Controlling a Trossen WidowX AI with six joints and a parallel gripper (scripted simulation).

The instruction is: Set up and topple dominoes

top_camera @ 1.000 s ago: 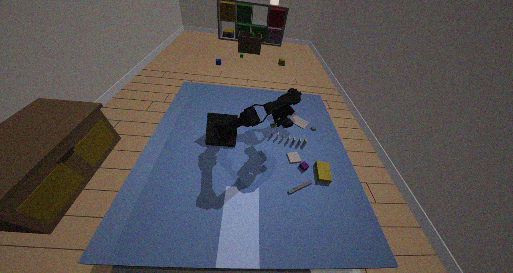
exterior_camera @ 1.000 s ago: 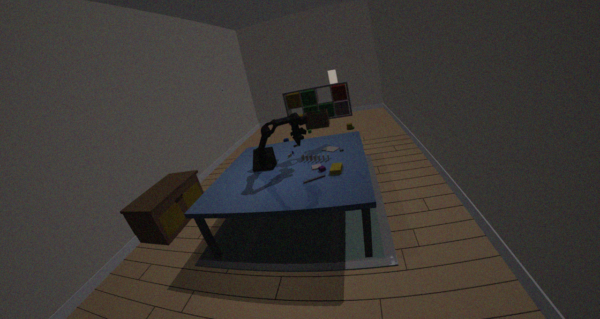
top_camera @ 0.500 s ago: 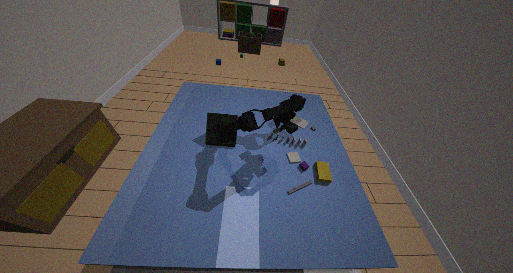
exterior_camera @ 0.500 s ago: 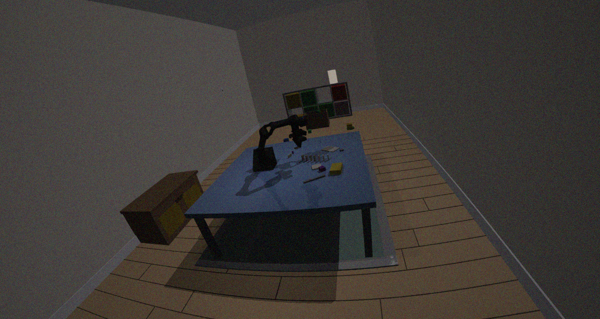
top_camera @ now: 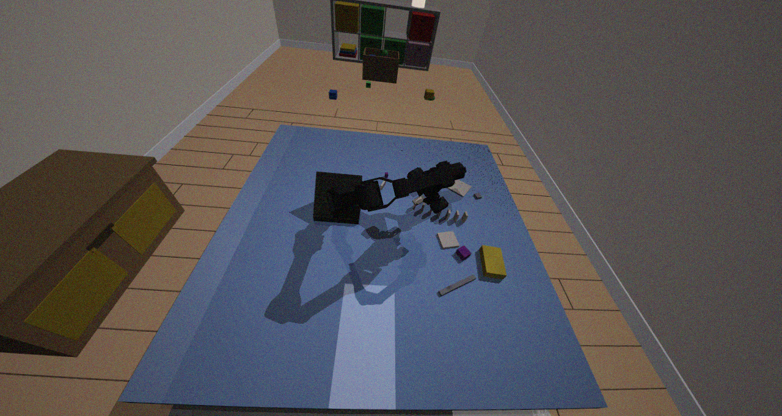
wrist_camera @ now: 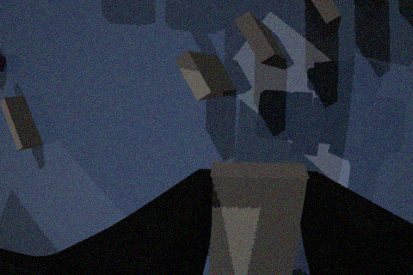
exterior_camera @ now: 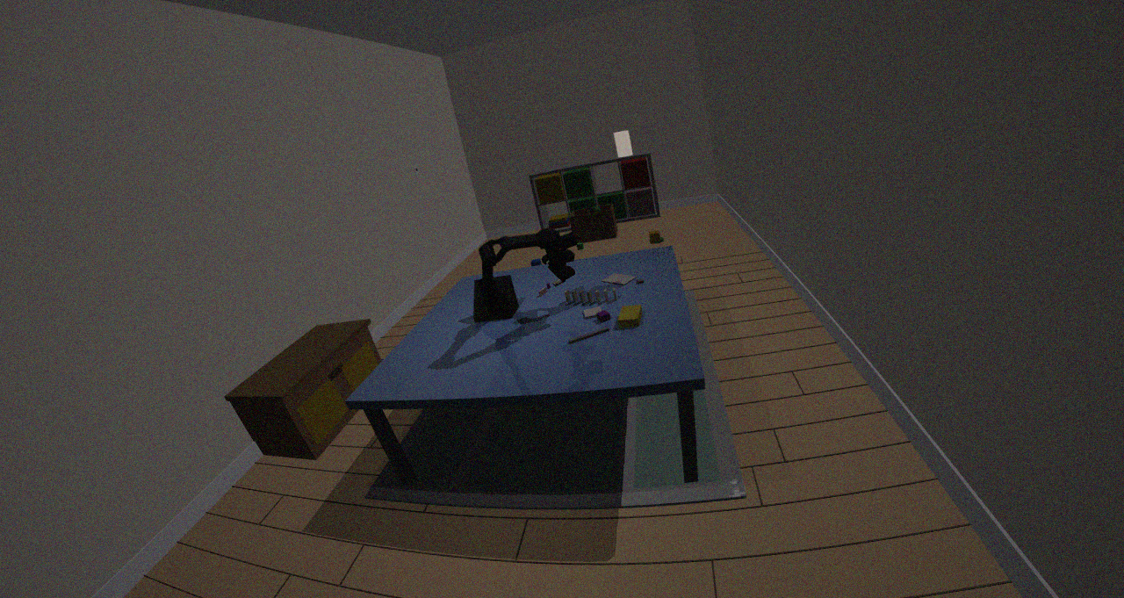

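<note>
Right now the tan tile is 130 mm ahead of my gripper tip, 100 mm to the right of it and 120 mm below it. The rest, counted from my gripper tip: flat tan card (200 mm ahead, 250 mm to the left, 120 mm below); yellow block (300 mm ahead, 180 mm to the right, 110 mm below); grey bar (150 mm ahead, 290 mm to the right, 120 mm below).
</note>
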